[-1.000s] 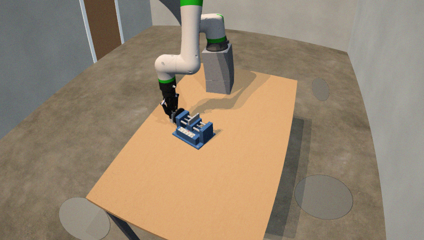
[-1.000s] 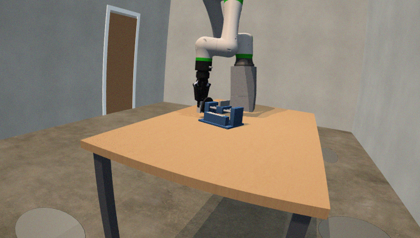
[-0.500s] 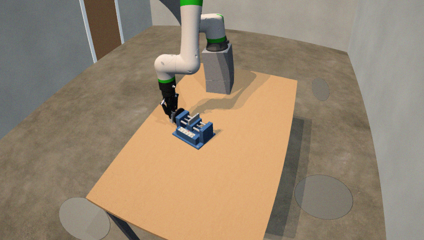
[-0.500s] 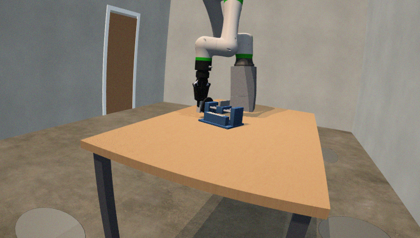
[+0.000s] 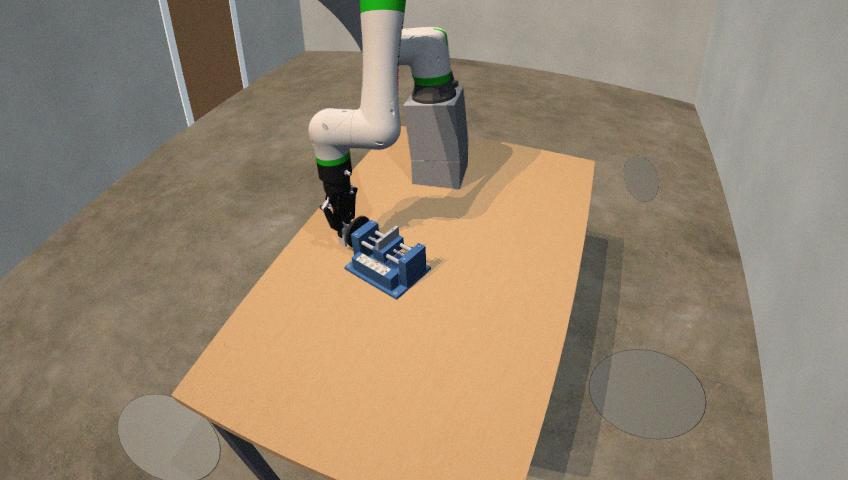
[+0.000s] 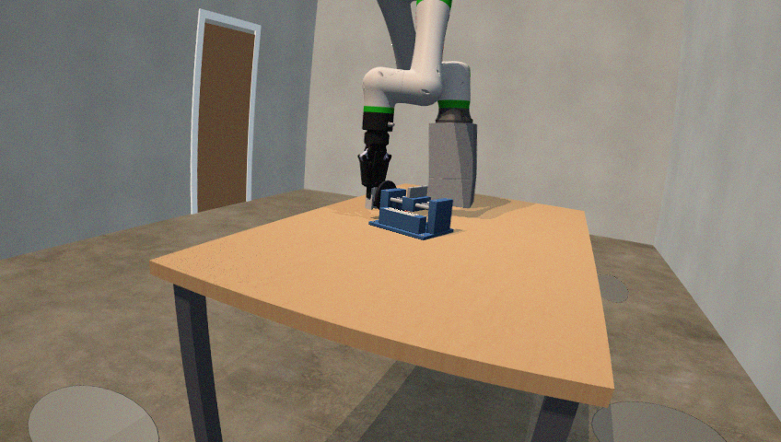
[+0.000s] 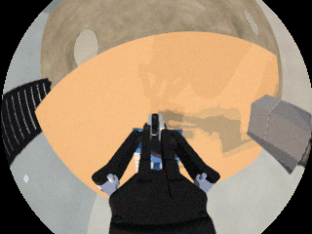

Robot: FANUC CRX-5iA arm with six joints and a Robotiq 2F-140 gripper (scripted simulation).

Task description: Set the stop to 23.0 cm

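The black handwheel lies 2 cm to the left of my hand and 1 cm below it. Also, from my hand: grey stop plate: 4 cm ahead, 15 cm to the left, 2 cm above.
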